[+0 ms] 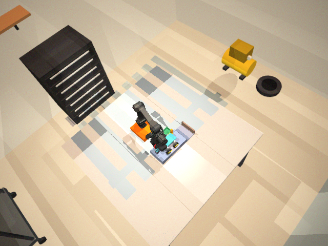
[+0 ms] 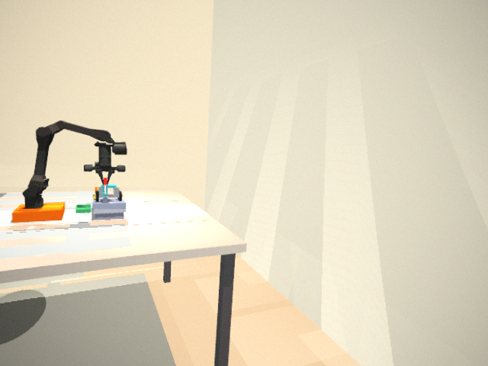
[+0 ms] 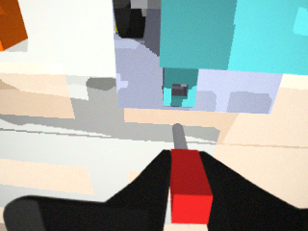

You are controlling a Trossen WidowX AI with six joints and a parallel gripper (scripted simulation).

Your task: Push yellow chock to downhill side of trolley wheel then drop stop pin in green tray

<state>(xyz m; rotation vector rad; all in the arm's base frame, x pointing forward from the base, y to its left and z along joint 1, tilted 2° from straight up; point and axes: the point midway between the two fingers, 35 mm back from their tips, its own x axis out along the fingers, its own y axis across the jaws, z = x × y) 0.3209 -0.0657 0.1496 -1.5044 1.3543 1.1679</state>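
Right now my gripper tip is 180 mm to the right of the green tray, 180 mm above it and 120 mm past it. The rest, counted from my gripper tip: cyan trolley: 110 mm to the left, 60 mm below, 10 mm ahead; ramp: 130 mm below, 120 mm to the left, 10 mm ahead; stop pin: right at my gripper tip.
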